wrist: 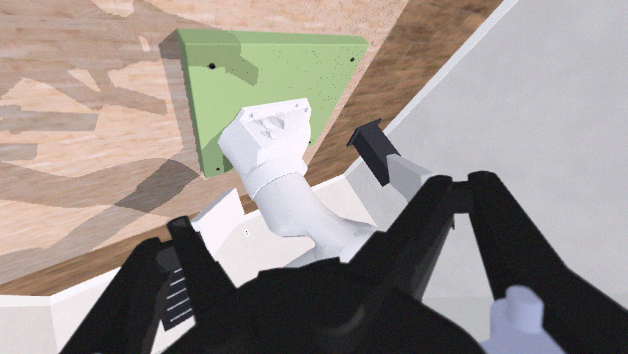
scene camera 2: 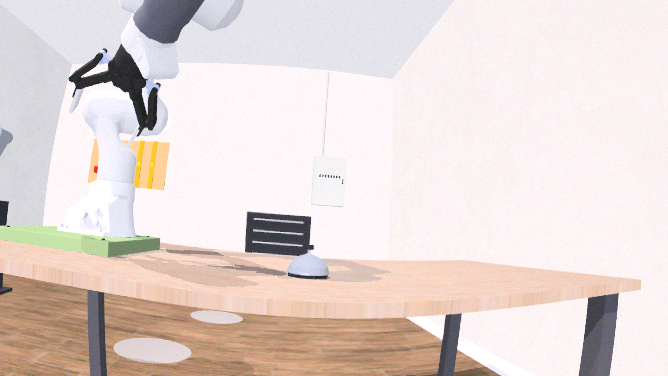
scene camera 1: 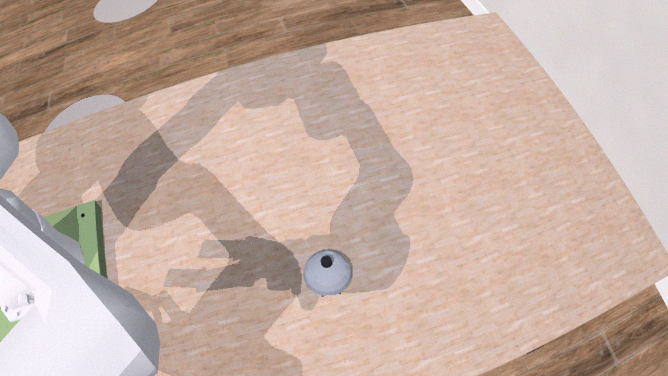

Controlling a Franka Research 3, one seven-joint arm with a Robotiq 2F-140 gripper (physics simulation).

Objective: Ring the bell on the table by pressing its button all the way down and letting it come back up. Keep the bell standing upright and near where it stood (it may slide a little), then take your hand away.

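Observation:
A grey domed bell [scene camera 1: 327,279] [scene camera 2: 308,266] stands upright on the wooden table [scene camera 1: 500,150] [scene camera 2: 450,285]. Its small black button [scene camera 1: 326,261] [scene camera 2: 310,247] sticks up from the top of the dome. The bell does not show in the wrist view. My gripper [scene camera 2: 104,120] [wrist: 312,185] is open, its fingers spread wide with nothing between them. It hangs high above the table, well to the left of the bell in the second scene view and apart from it. The fingers do not show in the first scene view.
The green base plate [scene camera 1: 91,235] [scene camera 2: 135,246] [wrist: 280,65] carries the white arm base [scene camera 2: 117,200] [wrist: 280,135] at the table's left. Arm shadows lie across the table around the bell. A grey wall box [scene camera 2: 328,182] hangs behind the table.

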